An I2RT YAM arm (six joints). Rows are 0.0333 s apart.
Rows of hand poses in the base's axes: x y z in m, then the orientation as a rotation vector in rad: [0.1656, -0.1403, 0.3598, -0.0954, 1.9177, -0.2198]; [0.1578, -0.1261, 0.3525, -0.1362, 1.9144, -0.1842]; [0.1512, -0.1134, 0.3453, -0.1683, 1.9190, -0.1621]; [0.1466, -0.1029, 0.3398, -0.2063, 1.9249, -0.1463]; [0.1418, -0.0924, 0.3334, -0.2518, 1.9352, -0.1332]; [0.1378, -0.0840, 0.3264, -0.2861, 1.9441, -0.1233]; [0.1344, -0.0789, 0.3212, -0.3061, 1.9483, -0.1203]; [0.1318, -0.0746, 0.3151, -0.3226, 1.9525, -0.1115]
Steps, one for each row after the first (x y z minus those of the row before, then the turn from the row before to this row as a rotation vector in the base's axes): [-0.0078, 0.0142, -0.0073, 0.0049, 0.0006, 0.0460]; [-0.0066, 0.0127, -0.0072, -0.0001, 0.0081, 0.0325]; [-0.0046, 0.0105, -0.0055, -0.0074, 0.0103, 0.0333]; [-0.0048, 0.0105, -0.0064, -0.0130, 0.0159, 0.0365]; [-0.0040, 0.0084, -0.0070, -0.0098, 0.0134, 0.0272]; [-0.0034, 0.0051, -0.0052, -0.0076, 0.0068, 0.0146]; [-0.0026, 0.0043, -0.0061, -0.0019, 0.0069, 0.0149]
